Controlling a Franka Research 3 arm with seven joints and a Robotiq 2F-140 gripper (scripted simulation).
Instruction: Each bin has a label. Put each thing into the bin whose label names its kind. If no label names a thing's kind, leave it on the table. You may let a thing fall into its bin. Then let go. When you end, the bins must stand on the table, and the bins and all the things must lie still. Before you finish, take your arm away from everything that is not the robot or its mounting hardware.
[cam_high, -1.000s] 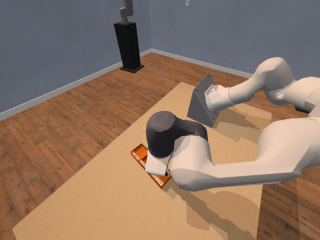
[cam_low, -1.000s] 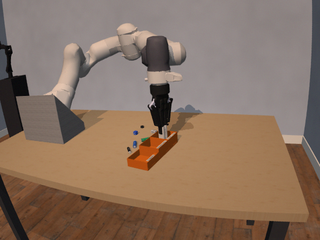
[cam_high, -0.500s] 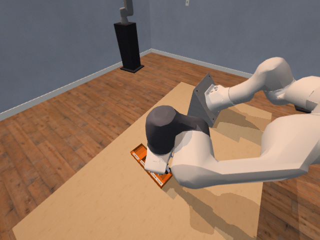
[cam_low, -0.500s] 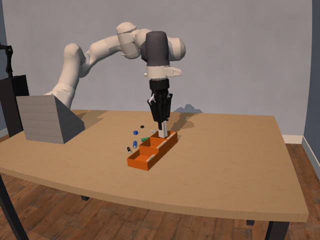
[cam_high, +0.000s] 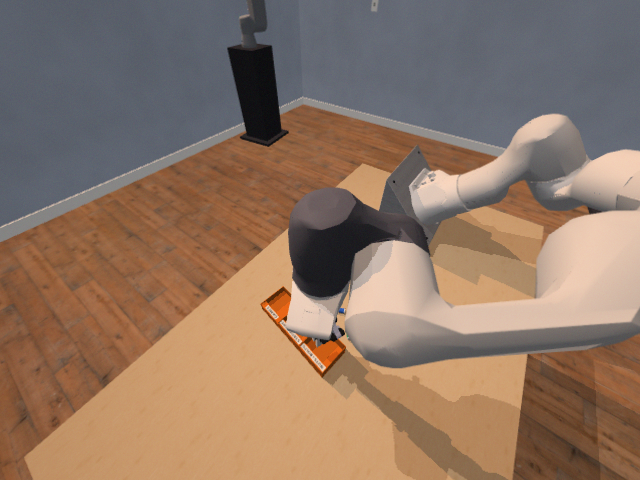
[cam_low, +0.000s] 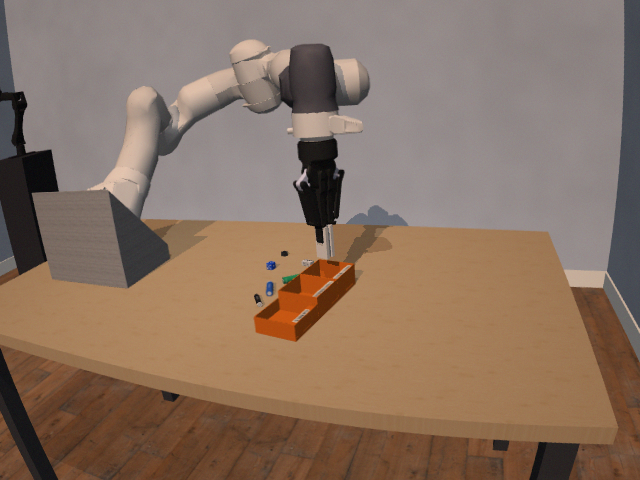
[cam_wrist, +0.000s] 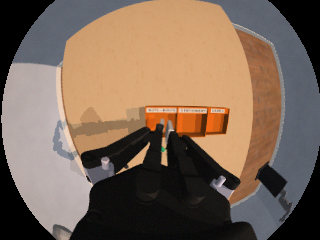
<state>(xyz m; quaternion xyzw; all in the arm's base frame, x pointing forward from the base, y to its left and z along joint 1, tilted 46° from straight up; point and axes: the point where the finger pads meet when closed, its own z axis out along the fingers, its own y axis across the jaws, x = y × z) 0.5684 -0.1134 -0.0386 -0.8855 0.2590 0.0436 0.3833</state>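
Right now the blue cube is 15 cm behind my hand, 11 cm to the left of it and 10 cm below it. From my hand the other things lie so: black cylinder 13 cm behind, 10 cm below, 6 cm to the right; green battery 10 cm below, 8 cm behind, 5 cm to the left; blue cylinder 12 cm behind, 10 cm below, 1 cm to the right.
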